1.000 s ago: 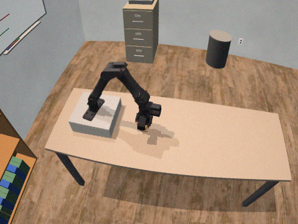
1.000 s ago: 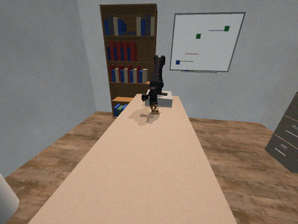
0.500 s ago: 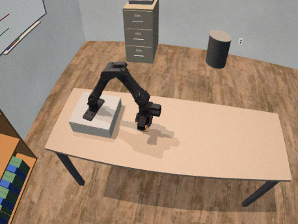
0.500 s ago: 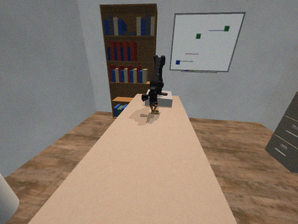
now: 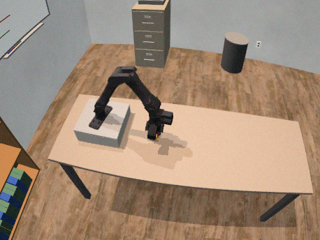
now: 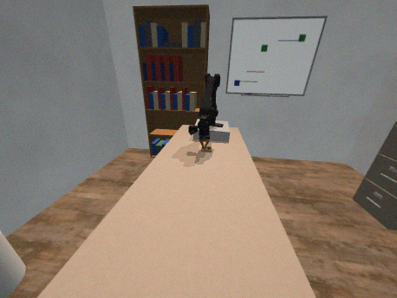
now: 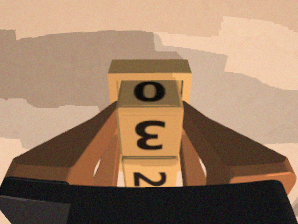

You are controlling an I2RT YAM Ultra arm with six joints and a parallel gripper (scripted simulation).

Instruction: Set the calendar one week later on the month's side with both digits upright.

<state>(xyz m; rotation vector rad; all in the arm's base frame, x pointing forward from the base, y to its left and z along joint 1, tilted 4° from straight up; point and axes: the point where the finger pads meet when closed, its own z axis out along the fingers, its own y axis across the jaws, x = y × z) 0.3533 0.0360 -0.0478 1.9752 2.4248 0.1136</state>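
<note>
The wooden digit cube lies right at my hand. Round my hand: calendar tray (20 mm to the left, 20 mm below).
</note>
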